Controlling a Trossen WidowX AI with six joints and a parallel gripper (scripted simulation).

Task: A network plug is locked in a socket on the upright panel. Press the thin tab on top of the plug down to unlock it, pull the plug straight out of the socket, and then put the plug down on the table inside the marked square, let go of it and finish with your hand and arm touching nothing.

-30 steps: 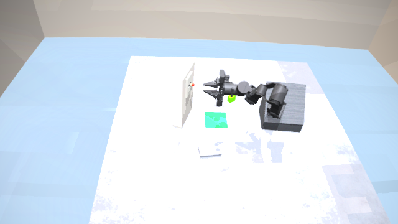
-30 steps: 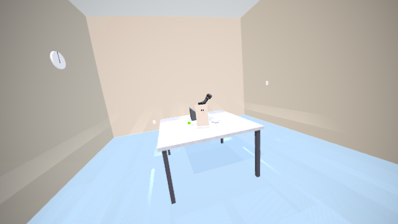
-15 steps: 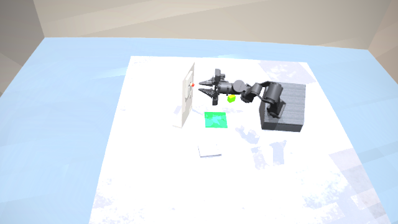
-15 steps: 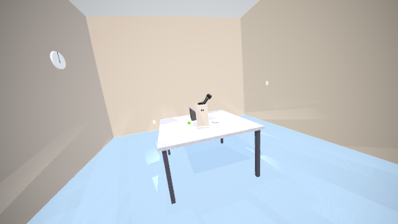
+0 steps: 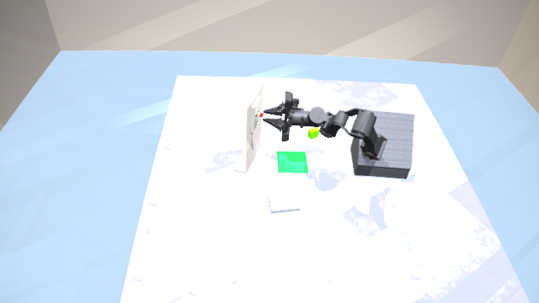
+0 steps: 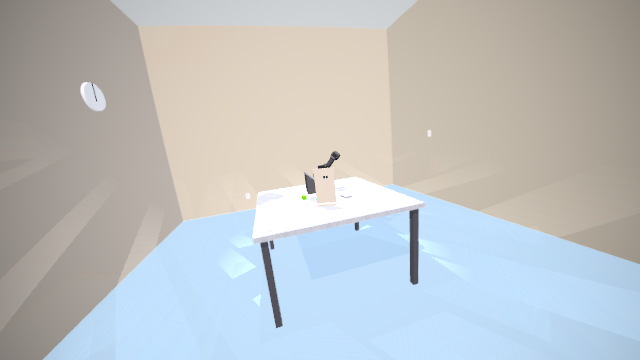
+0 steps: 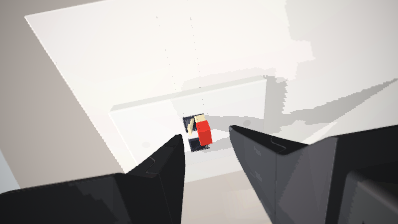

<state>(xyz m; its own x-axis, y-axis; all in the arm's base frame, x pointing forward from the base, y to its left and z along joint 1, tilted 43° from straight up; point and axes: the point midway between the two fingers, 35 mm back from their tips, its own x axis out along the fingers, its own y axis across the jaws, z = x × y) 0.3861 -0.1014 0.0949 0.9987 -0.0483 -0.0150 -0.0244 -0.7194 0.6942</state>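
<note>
Now: gripper tip 20 mm short of the network plug. From my gripper tip the other things lie so: upright panel 90 mm below, 40 mm ahead; marked square 230 mm below, 130 mm behind, 10 mm to the right.
</note>
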